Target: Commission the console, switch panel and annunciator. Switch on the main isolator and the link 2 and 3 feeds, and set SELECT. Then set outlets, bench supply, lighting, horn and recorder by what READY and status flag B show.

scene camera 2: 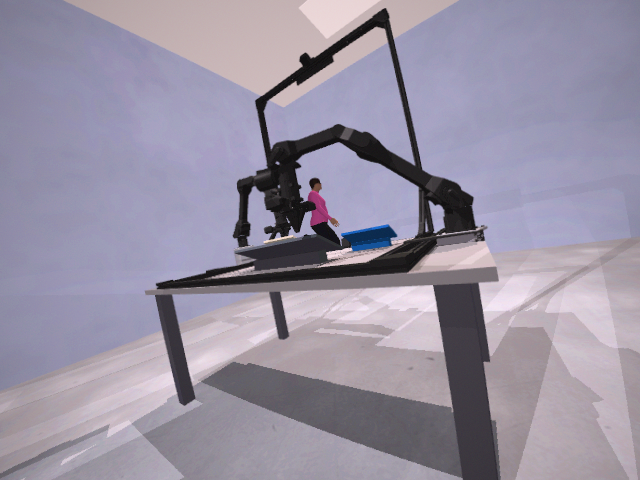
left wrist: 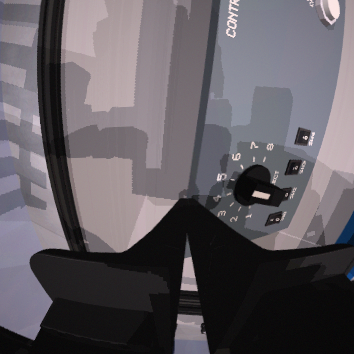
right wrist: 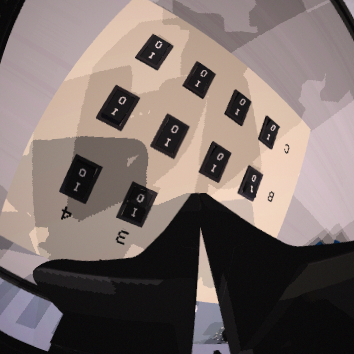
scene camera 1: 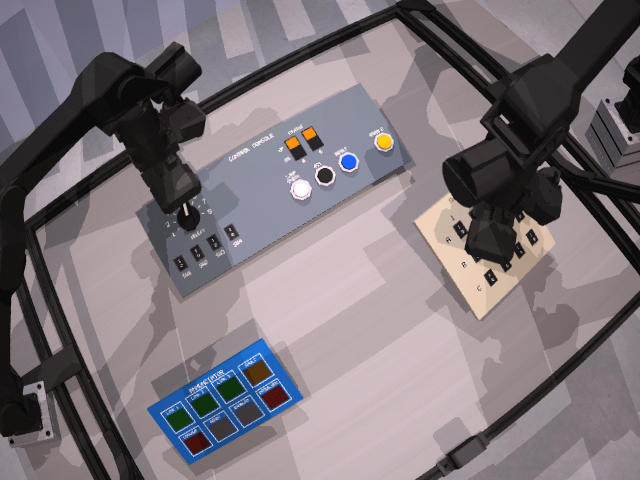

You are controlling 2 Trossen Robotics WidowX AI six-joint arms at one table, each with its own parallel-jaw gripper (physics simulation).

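Where they show: left gripper, fingertip midpoint: [scene camera 2: 297,232] [left wrist: 185,204] [right wrist: 215,350]; right gripper, fingertip midpoint: [right wrist: 197,199]; left arm's base at its link origin: [scene camera 2: 461,230] [scene camera 1: 25,414]; right arm's base at its link origin: [scene camera 2: 243,247] [scene camera 1: 635,116].
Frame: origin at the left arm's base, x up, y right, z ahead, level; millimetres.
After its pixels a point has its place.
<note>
The grey control console [scene camera 1: 258,206] {x 30, y -200, z 490 mm} [scene camera 2: 289,248] {x 37, y -237, z 470 mm} [left wrist: 240,105] {x 57, y -252, z 435 mm} has a black SELECT knob [scene camera 1: 189,219] {x 63, y -199, z 388 mm} [left wrist: 254,184] {x 70, y -224, z 392 mm}; in scene camera 1 its white mark points up toward my left gripper [scene camera 1: 183,202] [scene camera 2: 296,230] {x 82, y -264, z 369 mm} [left wrist: 187,200] {x 82, y -264, z 369 mm}, which is shut and empty above it. Status flag A [scene camera 1: 292,143] {x 54, y -272, z 567 mm} and flag B [scene camera 1: 309,133] {x 54, y -281, z 597 mm} show orange in their upper halves. The blue annunciator [scene camera 1: 297,395] {x 12, y 83, z 459 mm} [scene camera 2: 369,238] {x 13, y 83, z 369 mm} has dim windows; READY [scene camera 1: 220,428] {x 21, y 100, z 342 mm} is grey. My right gripper [scene camera 1: 504,262] [right wrist: 197,199] {x 62, y -43, z 777 mm} is shut and empty above the cream switch panel [scene camera 1: 478,310] {x 14, y 58, z 733 mm} [right wrist: 295,142] {x 21, y 44, z 738 mm}. Its fingers hide some switches.
White [scene camera 1: 300,189] {x 35, y -202, z 556 mm}, black [scene camera 1: 324,175] {x 35, y -212, z 596 mm}, blue [scene camera 1: 348,162] {x 35, y -221, z 637 mm} and yellow [scene camera 1: 384,141] {x 35, y -238, z 702 mm} buttons stand on the console. Small switches SW1 to SW4 lie near the knob. A black frame [scene camera 1: 310,56] {x -22, y -514, z 663 mm} edges the table. A person in pink [scene camera 2: 319,209] stands beyond the table.
</note>
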